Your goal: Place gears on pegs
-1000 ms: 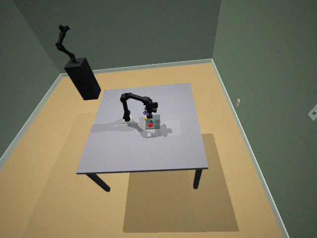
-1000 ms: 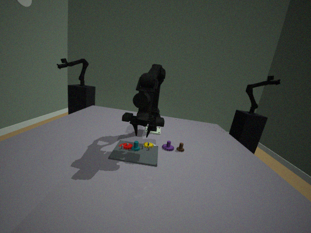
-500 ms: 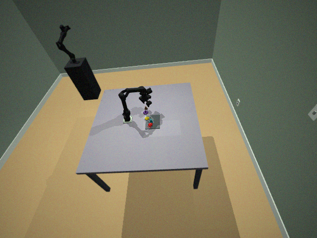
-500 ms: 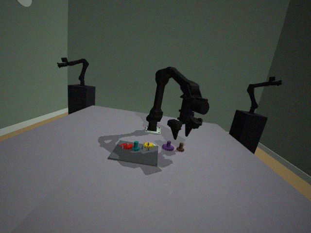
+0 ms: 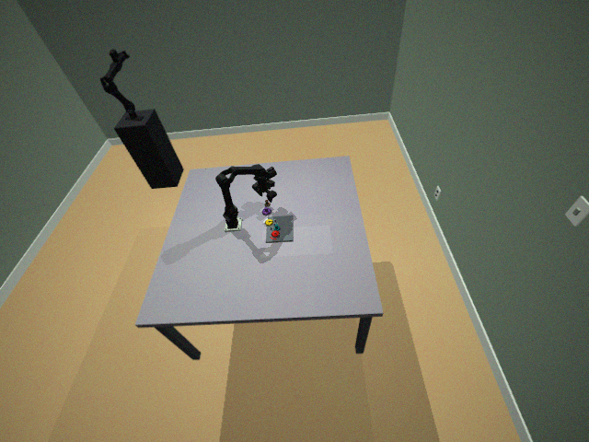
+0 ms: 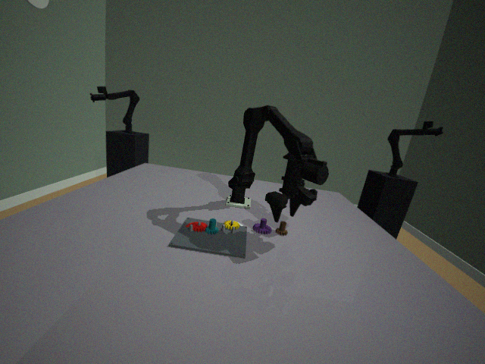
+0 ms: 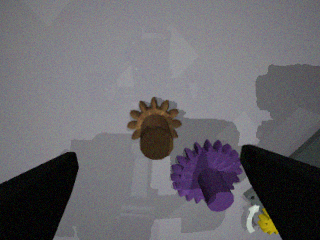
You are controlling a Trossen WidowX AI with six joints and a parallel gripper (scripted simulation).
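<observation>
The brown gear is 4 cm below my gripper tip. Also, from my gripper tip: yellow gear: 18 cm to the right, 4 cm below, 2 cm ahead; then white arrow: 15 cm to the right, 5 cm below, 1 cm behind; then purple gear: 7 cm to the right, 4 cm below.
</observation>
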